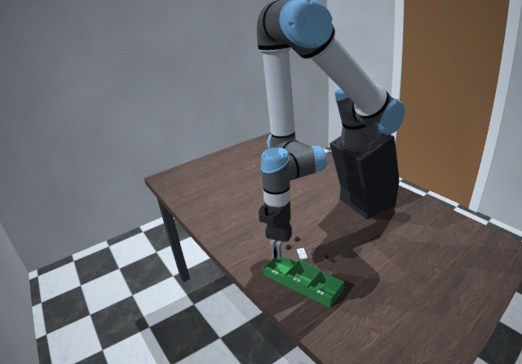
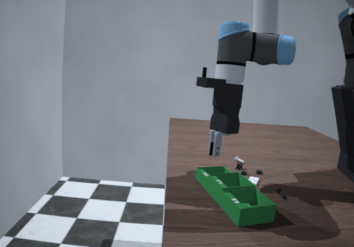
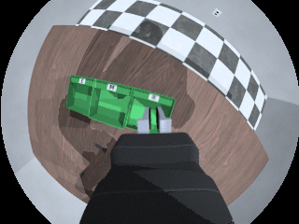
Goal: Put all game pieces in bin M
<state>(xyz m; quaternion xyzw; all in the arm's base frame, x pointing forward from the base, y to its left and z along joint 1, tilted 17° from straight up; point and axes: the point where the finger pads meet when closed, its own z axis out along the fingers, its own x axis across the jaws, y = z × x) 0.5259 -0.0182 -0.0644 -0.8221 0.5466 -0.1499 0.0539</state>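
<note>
Now: the green bin 20 mm behind my hand, 90 mm to the left of it and 70 mm below it. Round my hand: black die 130 mm behind, 100 mm to the right, 90 mm below; then black bolt 160 mm behind, 90 mm to the left, 90 mm below; then white domino 120 mm behind, 10 mm to the left, 90 mm below.
</note>
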